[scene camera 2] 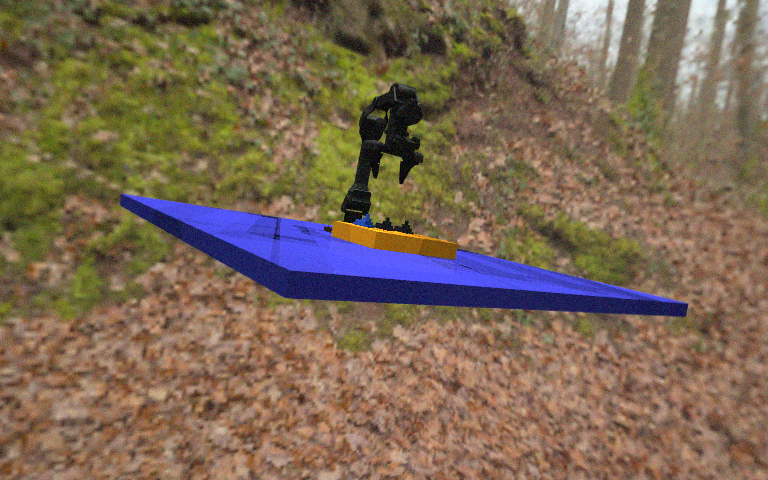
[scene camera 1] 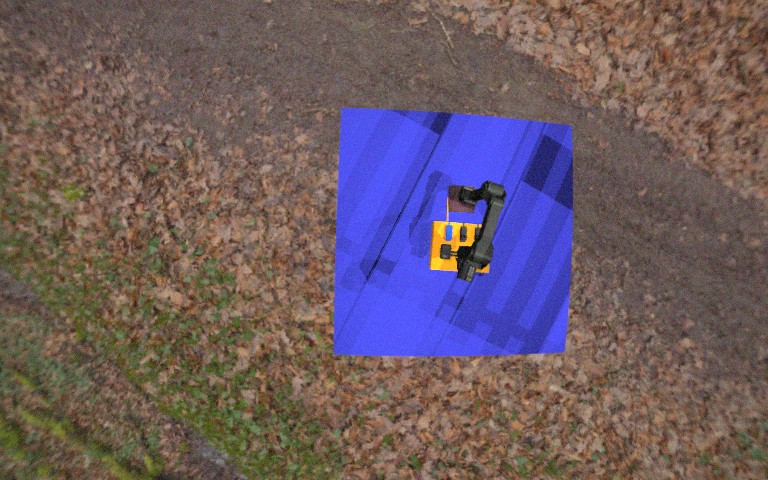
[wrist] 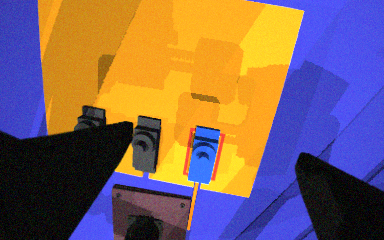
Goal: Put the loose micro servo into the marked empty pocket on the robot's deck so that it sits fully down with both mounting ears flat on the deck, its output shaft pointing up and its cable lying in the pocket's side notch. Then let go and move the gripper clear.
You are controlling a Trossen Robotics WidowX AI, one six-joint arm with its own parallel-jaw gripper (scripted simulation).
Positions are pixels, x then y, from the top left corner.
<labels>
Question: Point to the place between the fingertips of my gripper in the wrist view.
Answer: At 214, 145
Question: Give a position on a blue micro servo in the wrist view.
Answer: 206, 141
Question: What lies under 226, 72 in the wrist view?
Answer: An orange deck.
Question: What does my gripper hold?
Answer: Nothing.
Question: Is my gripper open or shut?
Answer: Open.
</labels>
